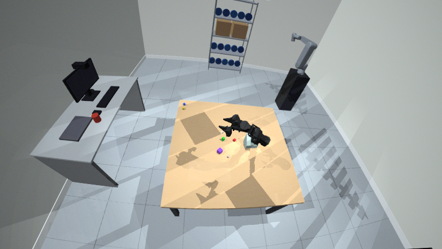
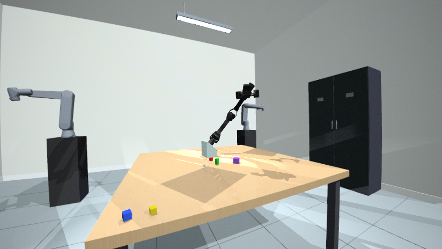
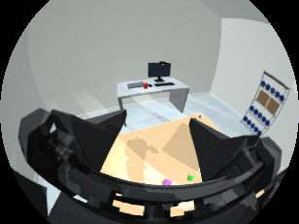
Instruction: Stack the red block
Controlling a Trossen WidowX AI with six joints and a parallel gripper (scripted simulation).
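My gripper tip is 520 mm above the red block, 250 mm past it and 220 mm to the left of it. From my gripper tip the other things lie so: yellow block: 680 mm to the right, 520 mm below, 330 mm ahead; then purple block: 510 mm below, 80 mm to the right, 70 mm behind; then green block: 490 mm below, 220 mm to the right, 120 mm behind.
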